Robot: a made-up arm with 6 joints.
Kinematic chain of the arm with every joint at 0, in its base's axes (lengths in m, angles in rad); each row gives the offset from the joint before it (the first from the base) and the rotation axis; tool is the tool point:
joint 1: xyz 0 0 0.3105 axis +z
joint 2: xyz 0 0 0 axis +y
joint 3: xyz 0 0 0.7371 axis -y
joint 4: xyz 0 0 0 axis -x
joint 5: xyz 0.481 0 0 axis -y
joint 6: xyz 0 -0.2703 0 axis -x
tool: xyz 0 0 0
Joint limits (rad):
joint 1: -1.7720..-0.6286
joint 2: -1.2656..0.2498
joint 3: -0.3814..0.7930
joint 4: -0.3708..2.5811
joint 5: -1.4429..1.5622
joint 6: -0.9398..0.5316
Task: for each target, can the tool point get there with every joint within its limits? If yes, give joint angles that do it. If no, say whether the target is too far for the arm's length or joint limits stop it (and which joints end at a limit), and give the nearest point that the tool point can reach.
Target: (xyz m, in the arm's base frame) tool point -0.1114 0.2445 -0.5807
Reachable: no: joint limits stop it (at a limit: joint 1, joint 2, joint 3, joint 4) | nearest point -0.1824 0.3662 0.8419 | short by 1.430 m
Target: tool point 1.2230 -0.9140 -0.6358
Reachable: no: too far | nearest point 0.2666 -0.5053 0.6618 | short by 1.663 m
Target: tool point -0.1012 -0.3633 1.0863
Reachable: yes | joints -1.0540 -0.2912 -0.0656 -0.1441 -0.3350 -0.3945
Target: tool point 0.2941 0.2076 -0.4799
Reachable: no: joint limits stop it (at a limit: joint 1, joint 2, joint 3, joint 4) | nearest point 0.2666 -0.5053 0.6618 | short by 1.346 m
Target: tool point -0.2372 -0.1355 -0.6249
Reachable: no: joint limits stop it (at a limit: joint 1, joint 2, joint 3, joint 4) | nearest point -0.3493 -0.4520 0.6618 | short by 1.330 m
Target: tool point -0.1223 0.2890 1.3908
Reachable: yes | joints -1.3396 -0.7108 0.0386 1.3742 -1.0053 0.4000
